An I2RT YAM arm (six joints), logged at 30 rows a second.
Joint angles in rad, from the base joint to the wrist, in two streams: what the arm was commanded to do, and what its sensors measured. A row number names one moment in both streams.
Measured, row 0:
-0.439, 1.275, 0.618, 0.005, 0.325, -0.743
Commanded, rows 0 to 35:
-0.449, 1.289, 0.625, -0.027, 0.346, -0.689
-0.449, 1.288, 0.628, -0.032, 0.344, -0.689
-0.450, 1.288, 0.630, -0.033, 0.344, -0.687
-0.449, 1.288, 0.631, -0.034, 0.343, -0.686
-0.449, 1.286, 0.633, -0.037, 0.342, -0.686
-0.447, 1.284, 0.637, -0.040, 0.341, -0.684
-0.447, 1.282, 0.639, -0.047, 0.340, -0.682
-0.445, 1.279, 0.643, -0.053, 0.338, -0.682
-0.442, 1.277, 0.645, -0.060, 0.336, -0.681
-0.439, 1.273, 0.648, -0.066, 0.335, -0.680
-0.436, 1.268, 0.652, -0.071, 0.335, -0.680
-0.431, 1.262, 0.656, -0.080, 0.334, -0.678
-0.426, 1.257, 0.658, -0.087, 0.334, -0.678
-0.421, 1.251, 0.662, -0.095, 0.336, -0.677
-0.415, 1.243, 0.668, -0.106, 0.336, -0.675
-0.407, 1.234, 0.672, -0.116, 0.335, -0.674
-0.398, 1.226, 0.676, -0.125, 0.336, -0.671
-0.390, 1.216, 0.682, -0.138, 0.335, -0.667
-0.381, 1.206, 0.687, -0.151, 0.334, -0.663
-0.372, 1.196, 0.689, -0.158, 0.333, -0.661
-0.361, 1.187, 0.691, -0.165, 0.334, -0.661
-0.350, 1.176, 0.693, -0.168, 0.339, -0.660
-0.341, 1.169, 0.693, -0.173, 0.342, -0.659
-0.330, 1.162, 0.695, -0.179, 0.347, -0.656
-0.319, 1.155, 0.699, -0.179, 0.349, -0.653
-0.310, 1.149, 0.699, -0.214, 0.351, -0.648
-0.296, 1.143, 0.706, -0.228, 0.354, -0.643
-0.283, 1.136, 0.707, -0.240, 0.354, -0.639
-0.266, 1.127, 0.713, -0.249, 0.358, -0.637
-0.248, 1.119, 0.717, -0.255, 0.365, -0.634
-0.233, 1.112, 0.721, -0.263, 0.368, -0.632
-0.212, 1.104, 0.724, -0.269, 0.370, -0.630
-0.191, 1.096, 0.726, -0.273, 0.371, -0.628
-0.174, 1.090, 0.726, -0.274, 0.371, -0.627
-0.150, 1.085, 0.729, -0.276, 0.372, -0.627
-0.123, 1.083, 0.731, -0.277, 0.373, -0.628
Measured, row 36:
-0.171, 1.125, 0.669, -0.332, 0.316, -0.638
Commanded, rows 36 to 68:
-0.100, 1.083, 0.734, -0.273, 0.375, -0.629
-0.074, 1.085, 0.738, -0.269, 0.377, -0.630
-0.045, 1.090, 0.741, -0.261, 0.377, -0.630
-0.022, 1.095, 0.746, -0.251, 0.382, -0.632
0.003, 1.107, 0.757, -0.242, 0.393, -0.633
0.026, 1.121, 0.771, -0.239, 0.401, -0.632
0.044, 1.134, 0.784, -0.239, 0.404, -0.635
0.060, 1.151, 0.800, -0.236, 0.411, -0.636
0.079, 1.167, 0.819, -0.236, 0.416, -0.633
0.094, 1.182, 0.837, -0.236, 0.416, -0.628
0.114, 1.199, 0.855, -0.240, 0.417, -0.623
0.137, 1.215, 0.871, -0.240, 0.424, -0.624
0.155, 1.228, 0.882, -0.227, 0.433, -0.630
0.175, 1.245, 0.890, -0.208, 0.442, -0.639
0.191, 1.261, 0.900, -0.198, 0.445, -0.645
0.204, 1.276, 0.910, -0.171, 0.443, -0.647
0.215, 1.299, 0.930, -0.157, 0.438, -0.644
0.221, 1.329, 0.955, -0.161, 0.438, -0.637
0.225, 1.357, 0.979, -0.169, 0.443, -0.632
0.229, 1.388, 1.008, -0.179, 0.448, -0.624
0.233, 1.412, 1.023, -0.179, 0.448, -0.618
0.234, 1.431, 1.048, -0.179, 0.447, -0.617
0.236, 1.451, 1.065, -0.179, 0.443, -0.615
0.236, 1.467, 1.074, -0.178, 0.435, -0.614
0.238, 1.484, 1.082, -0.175, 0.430, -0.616
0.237, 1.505, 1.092, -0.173, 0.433, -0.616
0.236, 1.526, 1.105, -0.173, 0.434, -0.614
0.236, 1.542, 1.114, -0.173, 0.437, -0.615
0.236, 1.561, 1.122, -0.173, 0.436, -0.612
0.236, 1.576, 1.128, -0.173, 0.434, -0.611
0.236, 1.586, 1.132, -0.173, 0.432, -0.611
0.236, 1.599, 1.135, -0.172, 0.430, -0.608
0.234, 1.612, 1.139, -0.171, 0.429, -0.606
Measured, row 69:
0.235, 1.608, 1.087, -0.258, 0.368, -0.617
